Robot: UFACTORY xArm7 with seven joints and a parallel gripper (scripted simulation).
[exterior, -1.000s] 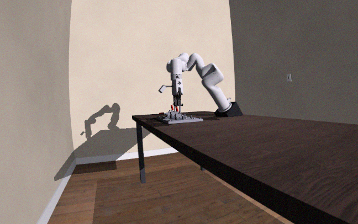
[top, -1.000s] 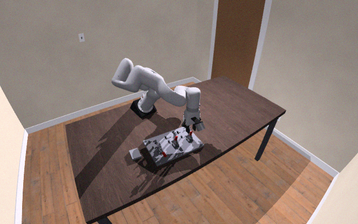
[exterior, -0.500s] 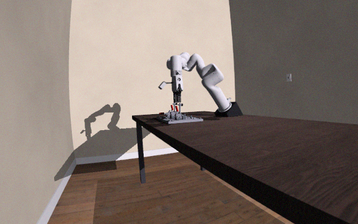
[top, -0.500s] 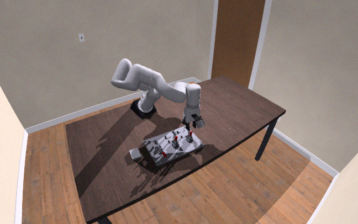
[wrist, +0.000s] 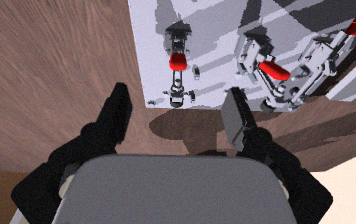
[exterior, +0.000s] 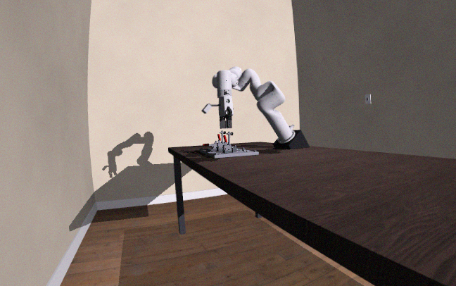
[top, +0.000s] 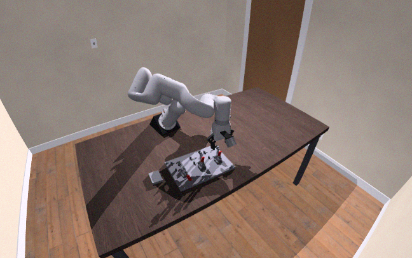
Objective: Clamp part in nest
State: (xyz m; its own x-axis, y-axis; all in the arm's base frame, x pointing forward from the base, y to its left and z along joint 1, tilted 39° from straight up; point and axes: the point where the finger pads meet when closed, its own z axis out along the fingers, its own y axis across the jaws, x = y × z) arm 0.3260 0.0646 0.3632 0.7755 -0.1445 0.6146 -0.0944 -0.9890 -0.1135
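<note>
Now: the grey flat part 360 mm to the right of my hand, 140 mm below it and 110 mm behind it.
</note>
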